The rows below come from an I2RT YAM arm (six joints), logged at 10 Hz.
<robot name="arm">
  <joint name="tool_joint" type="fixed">
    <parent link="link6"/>
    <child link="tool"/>
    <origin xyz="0 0 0" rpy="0 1.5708 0"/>
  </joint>
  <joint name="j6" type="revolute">
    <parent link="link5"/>
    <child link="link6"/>
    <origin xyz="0.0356 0 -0.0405" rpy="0 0 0"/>
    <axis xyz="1 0 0"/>
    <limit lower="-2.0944" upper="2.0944"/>
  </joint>
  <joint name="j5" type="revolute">
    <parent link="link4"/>
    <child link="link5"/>
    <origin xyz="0.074 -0.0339 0.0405" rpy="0 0 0"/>
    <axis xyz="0 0 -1"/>
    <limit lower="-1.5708" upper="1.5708"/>
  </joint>
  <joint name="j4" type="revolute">
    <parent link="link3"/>
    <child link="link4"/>
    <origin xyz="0.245 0.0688 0.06" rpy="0 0 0"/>
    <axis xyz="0 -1 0"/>
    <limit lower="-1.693" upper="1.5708"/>
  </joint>
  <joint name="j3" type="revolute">
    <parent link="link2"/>
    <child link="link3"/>
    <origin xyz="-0.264 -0.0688 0" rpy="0 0 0"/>
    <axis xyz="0 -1 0"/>
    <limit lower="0" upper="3.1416"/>
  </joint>
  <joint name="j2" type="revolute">
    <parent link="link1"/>
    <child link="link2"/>
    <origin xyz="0.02 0.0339 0.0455" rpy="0 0 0"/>
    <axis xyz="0 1 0"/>
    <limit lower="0" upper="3.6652"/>
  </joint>
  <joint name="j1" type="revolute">
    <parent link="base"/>
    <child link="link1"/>
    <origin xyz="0 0 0.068" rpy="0 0 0"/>
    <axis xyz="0 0 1"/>
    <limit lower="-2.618" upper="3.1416"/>
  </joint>
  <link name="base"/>
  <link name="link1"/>
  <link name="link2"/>
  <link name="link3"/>
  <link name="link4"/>
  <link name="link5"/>
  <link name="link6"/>
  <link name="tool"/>
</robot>
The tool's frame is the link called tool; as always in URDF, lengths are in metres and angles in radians.
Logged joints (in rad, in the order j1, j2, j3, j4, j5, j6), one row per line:
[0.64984 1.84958 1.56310 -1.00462 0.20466 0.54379]
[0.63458 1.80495 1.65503 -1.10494 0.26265 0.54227]
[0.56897 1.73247 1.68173 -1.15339 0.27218 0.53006]
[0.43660 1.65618 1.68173 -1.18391 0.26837 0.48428]
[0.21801 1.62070 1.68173 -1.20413 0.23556 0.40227]
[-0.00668 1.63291 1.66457 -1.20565 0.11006 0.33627]
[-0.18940 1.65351 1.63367 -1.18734 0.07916 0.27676]
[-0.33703 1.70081 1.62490 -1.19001 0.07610 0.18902]
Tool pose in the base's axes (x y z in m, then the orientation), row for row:
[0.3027 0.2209 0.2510 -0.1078 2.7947 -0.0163]
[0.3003 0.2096 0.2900 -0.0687 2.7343 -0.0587]
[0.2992 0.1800 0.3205 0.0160 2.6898 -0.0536]
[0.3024 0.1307 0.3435 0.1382 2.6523 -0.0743]
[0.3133 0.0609 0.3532 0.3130 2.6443 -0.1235]
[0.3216 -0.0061 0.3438 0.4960 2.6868 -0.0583]
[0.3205 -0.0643 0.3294 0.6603 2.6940 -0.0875]
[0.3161 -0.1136 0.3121 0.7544 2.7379 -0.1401]
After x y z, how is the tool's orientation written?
As a rotation vector, in radians.
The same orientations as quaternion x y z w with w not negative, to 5 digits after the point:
[-0.03797 0.98443 -0.00574 0.17153]
[-0.02460 0.97895 -0.02102 0.20151]
[0.00580 0.97445 -0.01942 0.22370]
[0.05050 0.96909 -0.02715 0.23996]
[0.11411 0.96404 -0.04502 0.23574]
[0.17772 0.96270 -0.02089 0.20297]
[0.23395 0.95452 -0.03100 0.18221]
[0.26237 0.95222 -0.04873 0.14855]

